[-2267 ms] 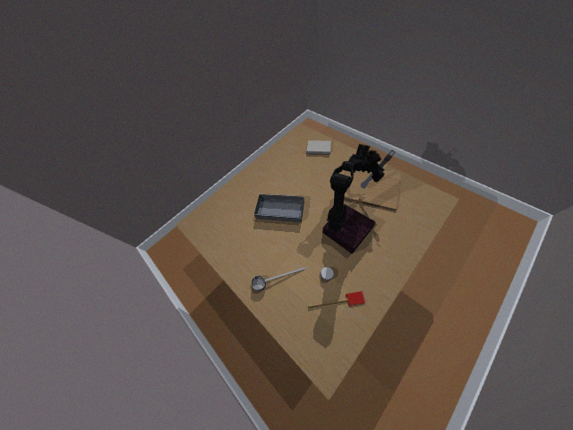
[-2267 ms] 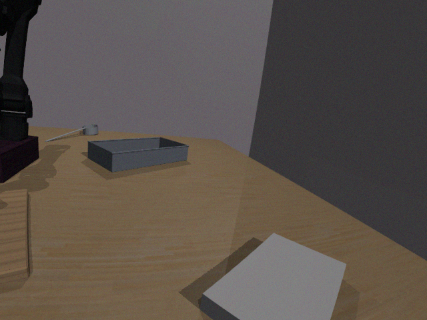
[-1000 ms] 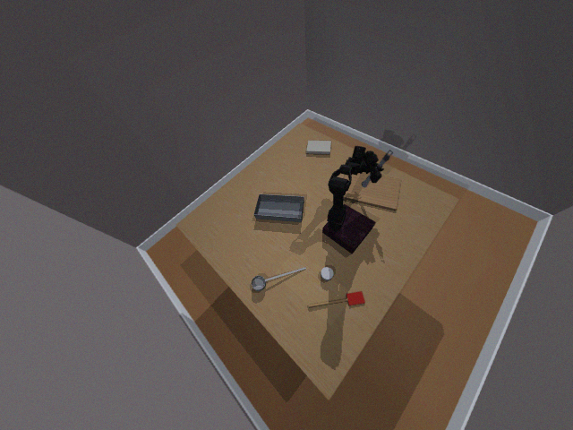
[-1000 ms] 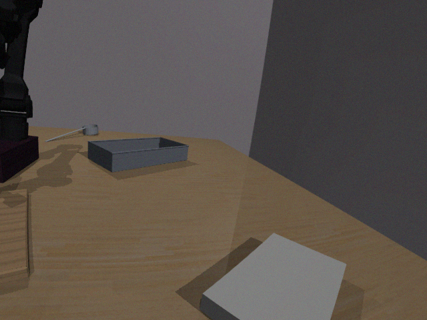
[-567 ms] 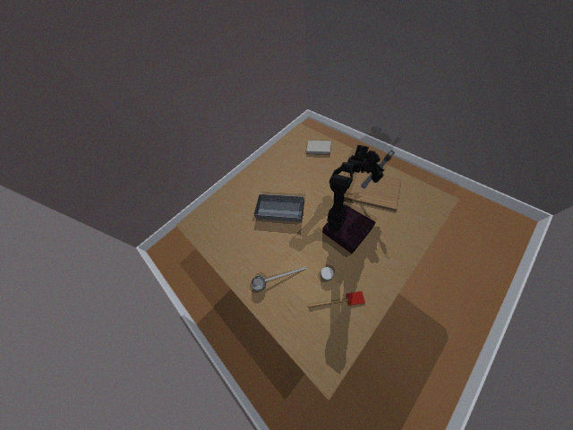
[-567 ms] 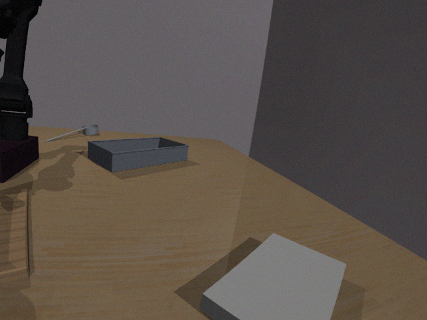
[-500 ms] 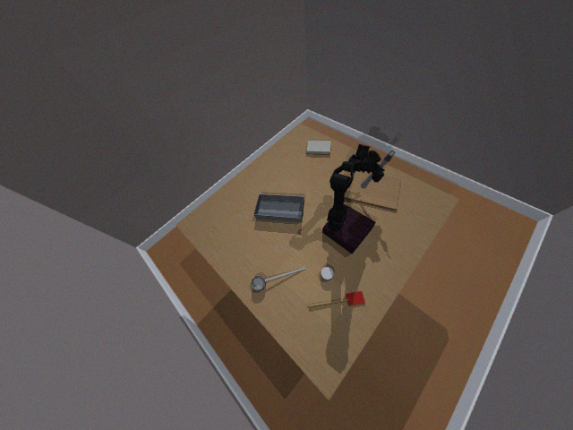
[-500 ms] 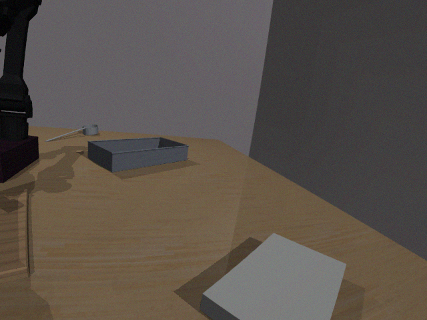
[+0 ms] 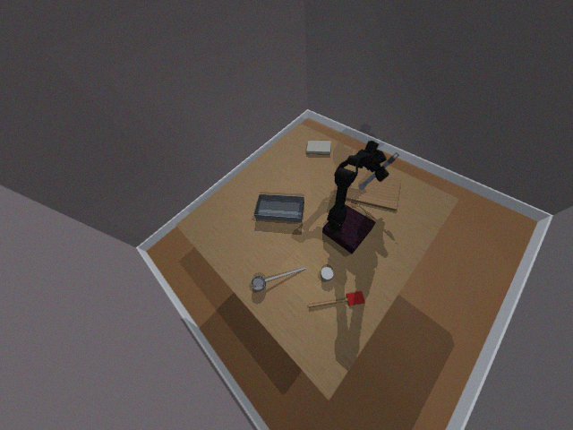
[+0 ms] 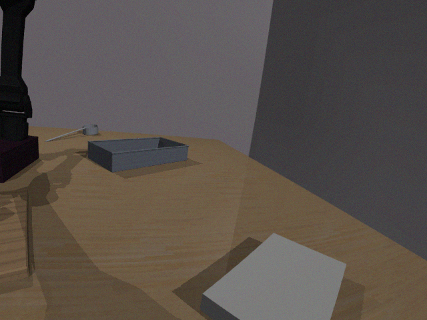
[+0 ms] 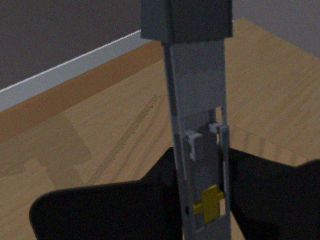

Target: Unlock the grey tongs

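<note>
Now: the yellow lock piece 20 mm ahead of my gripper tip, 30 mm to the left of it and 20 mm above it. The rest, counted from my gripper tip: roasting tin (390 mm ahead, 530 mm to the left, 130 mm below); then wooden board (30 mm ahead, 40 mm to the left, 150 mm below); then white block (540 mm ahead, 70 mm to the right, 140 mm below).
</note>
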